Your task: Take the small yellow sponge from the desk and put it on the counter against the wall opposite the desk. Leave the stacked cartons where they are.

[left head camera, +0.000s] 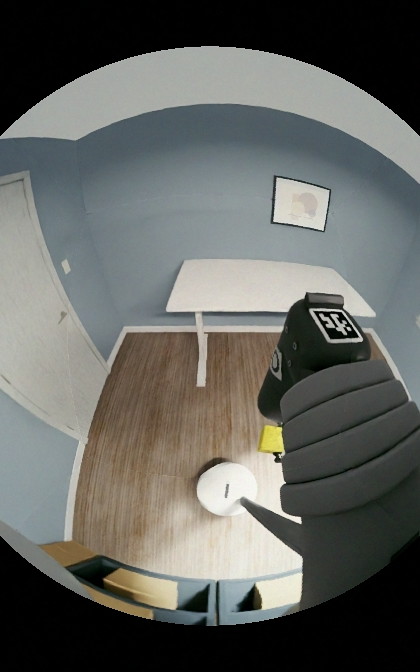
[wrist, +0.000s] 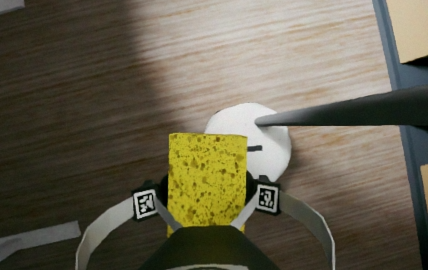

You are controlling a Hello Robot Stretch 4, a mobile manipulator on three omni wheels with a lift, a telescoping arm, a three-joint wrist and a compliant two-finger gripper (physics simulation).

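Pixels of known places: hand, its tool point: (left head camera: 278, 441) (wrist: 206, 188); robot's base, origin of its link: (left head camera: 225, 487).
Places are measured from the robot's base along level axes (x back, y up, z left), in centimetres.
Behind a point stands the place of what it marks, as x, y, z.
Observation:
The yellow sponge (left head camera: 270, 440) {-17.2, 108.8, -5.6} (wrist: 207, 175) {-16.5, 108.8, -10.3} is held upright between the two fingertips, clear of the floor. My gripper (left head camera: 278, 455) (wrist: 207, 191) {-17.1, 105.9, -8.7} is shut on it, with a fingertip pressed to each side in the wrist view; in the left head camera view the dark wrist and arm hide much of the gripper. A white table (left head camera: 235, 287) {-113.3, 92.2, -9.3}, which looks like the desk, stands against the far blue wall, beyond the gripper. I cannot make out the counter for certain.
A white round object (left head camera: 220, 487) {-1.7, 18.7, 4.4} (wrist: 272, 160) {9.1, 18.7, 8.3} is on the wooden floor below the gripper, with a dark tapered bar (left head camera: 272, 522) (wrist: 340, 110) over it. Blue-grey open units (left head camera: 216, 600) (wrist: 392, 60) {89.5, 2.4, -21.7} with cartons (left head camera: 142, 587) (wrist: 410, 30) {92.1, 15.2, -32.7} are at the near edge. A door (left head camera: 35, 300) {-85.5, 115.1, 126.8} is left.

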